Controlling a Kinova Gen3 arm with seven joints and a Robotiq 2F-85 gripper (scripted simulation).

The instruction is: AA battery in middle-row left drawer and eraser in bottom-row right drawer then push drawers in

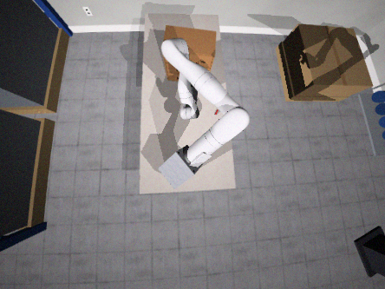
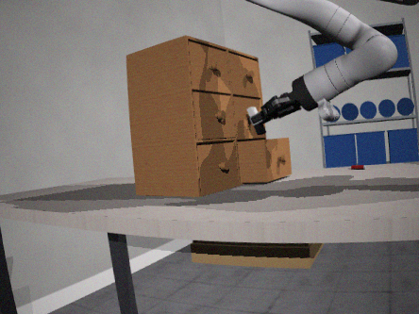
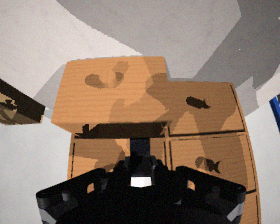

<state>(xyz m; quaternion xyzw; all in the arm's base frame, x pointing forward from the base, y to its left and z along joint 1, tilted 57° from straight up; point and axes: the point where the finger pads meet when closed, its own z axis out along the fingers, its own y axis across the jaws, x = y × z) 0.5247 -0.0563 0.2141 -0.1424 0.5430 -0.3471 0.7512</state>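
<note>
The eraser is 10 mm to the right of my hand and 10 mm ahead of it. From my hand the other things lie so: red AA battery (140 mm ahead, 40 mm to the left, 30 mm below).
</note>
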